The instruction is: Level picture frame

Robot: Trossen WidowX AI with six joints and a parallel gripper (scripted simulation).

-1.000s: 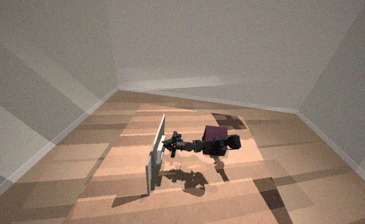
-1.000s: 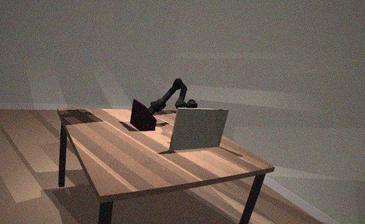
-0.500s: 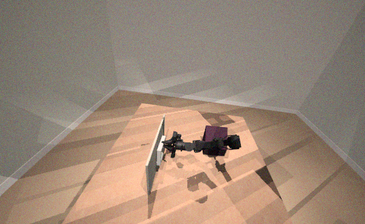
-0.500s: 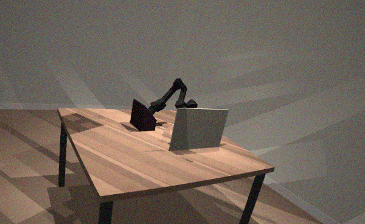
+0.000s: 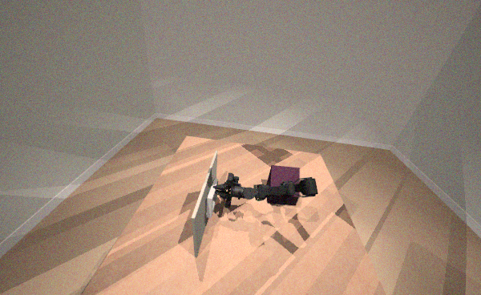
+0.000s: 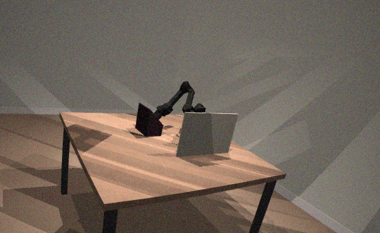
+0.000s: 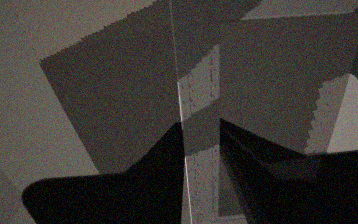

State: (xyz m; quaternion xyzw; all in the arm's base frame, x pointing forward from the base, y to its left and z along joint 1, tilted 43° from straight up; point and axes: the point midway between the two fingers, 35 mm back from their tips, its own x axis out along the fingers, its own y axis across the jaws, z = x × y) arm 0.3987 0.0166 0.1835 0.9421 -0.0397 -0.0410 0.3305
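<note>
My gripper tip is now 5 cm above the picture frame, 1 cm to the right of it and 1 cm short of it. Also, from my gripper tip: grey wall panel: 7 cm below, 2 cm ahead, 1 cm to the left.
</note>
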